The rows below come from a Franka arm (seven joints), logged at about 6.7 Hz.
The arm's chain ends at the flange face. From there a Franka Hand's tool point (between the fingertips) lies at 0.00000 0.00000 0.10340 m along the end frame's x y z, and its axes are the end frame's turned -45 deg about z.
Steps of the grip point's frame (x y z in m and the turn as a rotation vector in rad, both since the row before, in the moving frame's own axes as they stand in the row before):
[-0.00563, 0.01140, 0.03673, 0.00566, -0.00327, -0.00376]
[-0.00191, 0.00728, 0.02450, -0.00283, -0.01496, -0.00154]
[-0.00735, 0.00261, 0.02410, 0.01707, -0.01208, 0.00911]
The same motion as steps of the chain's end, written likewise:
[0.00473, 0.01222, 0.03673, 0.00169, -0.00631, -0.00376]
[0.00468, 0.00520, 0.02451, -0.01258, -0.00858, -0.00154]
[-0.00122, 0.00742, 0.02412, 0.00353, -0.02061, 0.00911]

